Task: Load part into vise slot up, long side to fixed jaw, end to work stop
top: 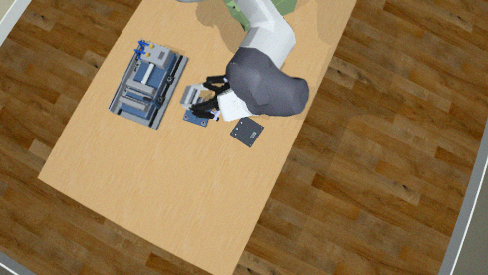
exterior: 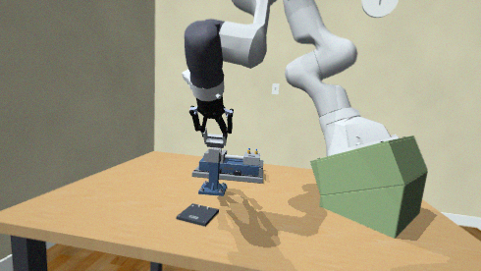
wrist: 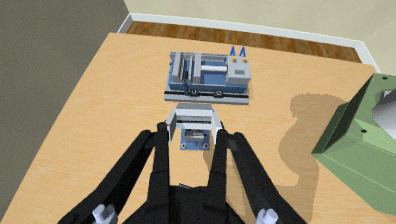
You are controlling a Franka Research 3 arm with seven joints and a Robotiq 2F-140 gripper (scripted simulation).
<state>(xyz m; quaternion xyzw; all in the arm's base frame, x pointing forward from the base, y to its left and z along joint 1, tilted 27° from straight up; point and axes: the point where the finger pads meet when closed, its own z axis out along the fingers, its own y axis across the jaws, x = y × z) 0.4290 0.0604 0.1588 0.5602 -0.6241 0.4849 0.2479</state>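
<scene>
Right now my hand is 1 cm to the left of the grey part and 1 cm above it. Round my hand: vise: 22 cm to the right, 16 cm below, 4 cm behind; dark work stop rod: 18 cm to the right, 11 cm below, 3 cm ahead; grey air cylinder: 22 cm to the right, 14 cm behind, 12 cm below.
</scene>
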